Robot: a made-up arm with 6 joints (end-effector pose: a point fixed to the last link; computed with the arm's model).
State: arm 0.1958 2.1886 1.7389 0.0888 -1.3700 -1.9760
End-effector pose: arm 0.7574 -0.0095 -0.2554 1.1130 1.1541 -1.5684
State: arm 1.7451 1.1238 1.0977 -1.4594 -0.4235 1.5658
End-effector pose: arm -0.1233 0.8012 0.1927 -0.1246 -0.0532 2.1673
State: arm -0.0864 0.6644 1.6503 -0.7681 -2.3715 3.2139
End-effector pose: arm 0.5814 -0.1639 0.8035 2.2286 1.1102 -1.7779
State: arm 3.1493 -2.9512 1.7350 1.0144 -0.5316 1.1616
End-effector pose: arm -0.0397 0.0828 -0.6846 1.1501 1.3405 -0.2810
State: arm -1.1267 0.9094 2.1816 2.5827 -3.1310 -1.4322
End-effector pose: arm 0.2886 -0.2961 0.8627 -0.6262 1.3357 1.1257
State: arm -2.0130 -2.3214 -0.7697 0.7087 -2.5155 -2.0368
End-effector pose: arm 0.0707 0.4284 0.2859 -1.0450 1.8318 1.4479
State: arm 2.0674 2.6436 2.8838 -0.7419 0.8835 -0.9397
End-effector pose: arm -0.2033 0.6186 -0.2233 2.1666 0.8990 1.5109
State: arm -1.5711 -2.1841 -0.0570 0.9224 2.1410 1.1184
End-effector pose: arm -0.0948 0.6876 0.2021 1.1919 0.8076 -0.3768
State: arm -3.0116 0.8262 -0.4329 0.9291 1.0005 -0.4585
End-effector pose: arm -0.5798 0.0192 0.1105 0.5120 -0.0048 -2.2016
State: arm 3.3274 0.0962 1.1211 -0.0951 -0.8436 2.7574
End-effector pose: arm -0.2956 0.1038 0.9567 0.4376 -2.9098 0.6785
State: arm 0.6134 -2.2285 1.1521 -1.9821 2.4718 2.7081
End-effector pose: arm -0.6808 -0.4023 -0.0596 1.7803 -0.3691 0.3550
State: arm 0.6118 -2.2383 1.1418 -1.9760 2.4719 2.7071
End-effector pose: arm -0.6788 -0.4005 -0.0624 1.7862 -0.3674 0.3511
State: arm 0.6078 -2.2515 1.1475 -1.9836 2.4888 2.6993
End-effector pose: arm -0.6785 -0.3951 -0.0757 1.7918 -0.3694 0.3746
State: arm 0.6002 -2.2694 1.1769 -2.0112 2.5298 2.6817
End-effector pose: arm -0.6800 -0.3842 -0.1044 1.7948 -0.3774 0.4369
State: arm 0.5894 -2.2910 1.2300 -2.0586 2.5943 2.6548
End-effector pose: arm -0.6813 -0.3669 -0.1476 1.7884 -0.3911 0.5340
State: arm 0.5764 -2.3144 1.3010 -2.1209 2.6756 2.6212
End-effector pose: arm -0.6794 -0.3435 -0.2008 1.7664 -0.4095 0.6504
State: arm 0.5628 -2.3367 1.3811 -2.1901 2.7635 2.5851
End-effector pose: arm -0.6723 -0.3162 -0.2568 1.7279 -0.4308 0.7657
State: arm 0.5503 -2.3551 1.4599 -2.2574 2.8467 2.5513
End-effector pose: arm -0.6608 -0.2884 -0.3077 1.6792 -0.4526 0.8624
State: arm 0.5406 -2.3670 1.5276 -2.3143 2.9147 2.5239
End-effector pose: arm -0.6481 -0.2648 -0.3471 1.6317 -0.4717 0.9313
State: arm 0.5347 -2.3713 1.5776 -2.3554 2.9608 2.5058
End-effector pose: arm -0.6382 -0.2488 -0.3720 1.5946 -0.4863 0.9724
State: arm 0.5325 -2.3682 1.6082 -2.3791 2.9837 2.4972
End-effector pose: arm -0.6338 -0.2415 -0.3828 1.5726 -0.4952 0.9910
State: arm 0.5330 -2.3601 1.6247 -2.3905 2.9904 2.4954
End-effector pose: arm -0.6339 -0.2405 -0.3842 1.5617 -0.4997 0.9960
